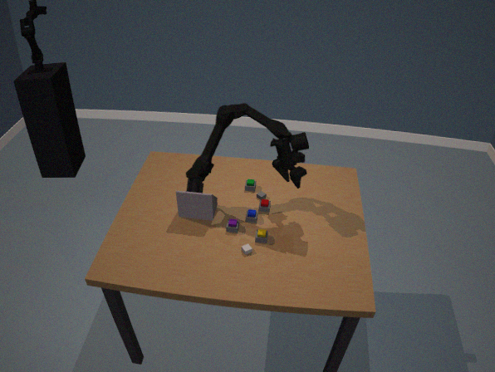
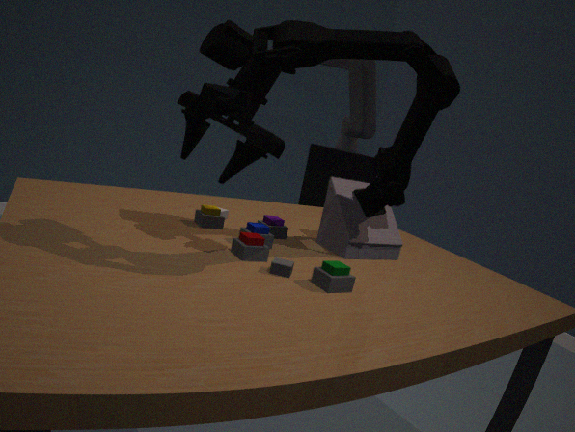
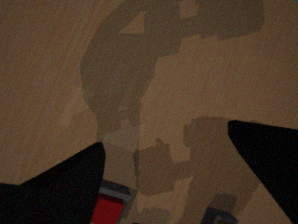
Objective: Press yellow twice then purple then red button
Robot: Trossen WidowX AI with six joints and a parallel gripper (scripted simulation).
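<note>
Now: the yellow button 14 cm behind my gripper tip, 18 cm to the right of it and 11 cm below it. From my gripper tip the other things lie so: blue button 18 cm behind, 6 cm to the right, 11 cm below; red button 12 cm behind, 1 cm to the left, 11 cm below; small grey block 13 cm behind, 9 cm to the left, 13 cm below.
</note>
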